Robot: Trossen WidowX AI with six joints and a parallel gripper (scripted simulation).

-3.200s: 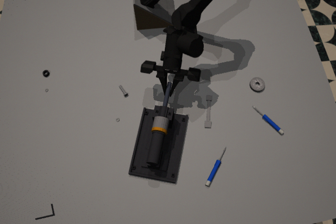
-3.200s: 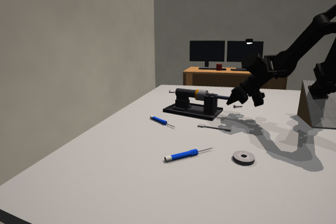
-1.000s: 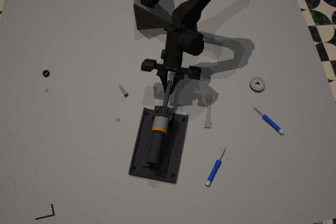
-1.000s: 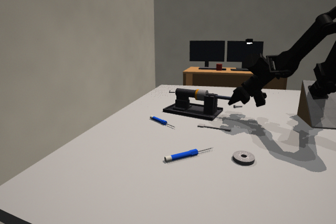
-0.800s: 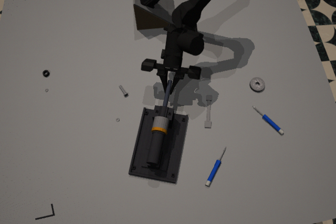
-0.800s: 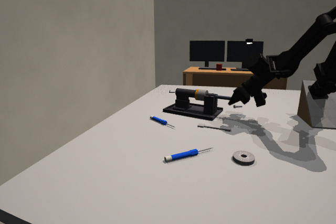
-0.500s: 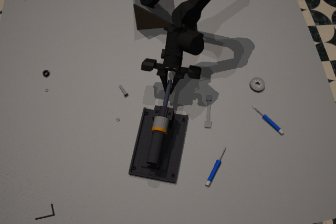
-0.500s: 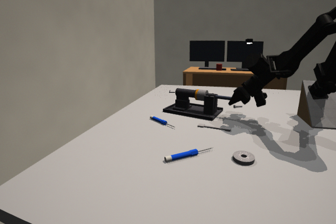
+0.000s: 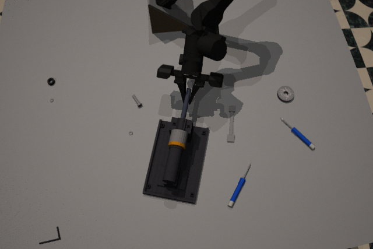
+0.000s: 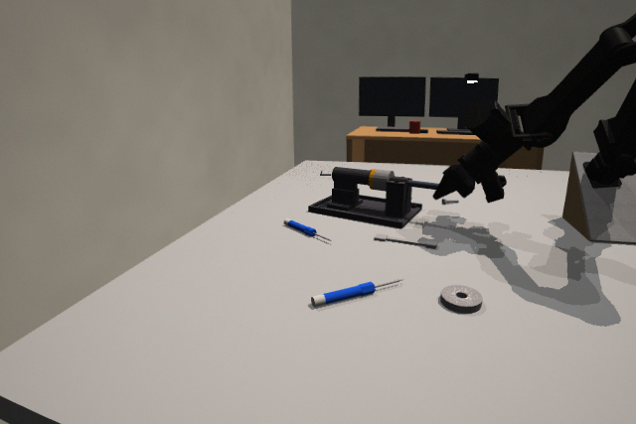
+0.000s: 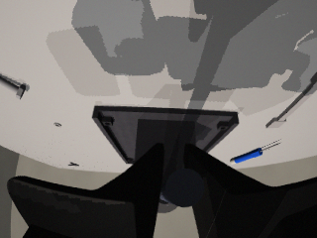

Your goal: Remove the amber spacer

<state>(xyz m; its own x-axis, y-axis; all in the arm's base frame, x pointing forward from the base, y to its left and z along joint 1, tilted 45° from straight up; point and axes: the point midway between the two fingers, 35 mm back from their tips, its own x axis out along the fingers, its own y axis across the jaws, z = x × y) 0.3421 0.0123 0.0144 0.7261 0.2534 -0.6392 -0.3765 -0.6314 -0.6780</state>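
My hand is 70 mm short of the shaft and 30 mm to the left of it. From my hand the other things lie so: bolt 40 mm behind, 150 mm to the right, 70 mm below; amber spacer 150 mm ahead, 60 mm to the right; grey bar 90 mm ahead, 110 mm to the left, 80 mm below.
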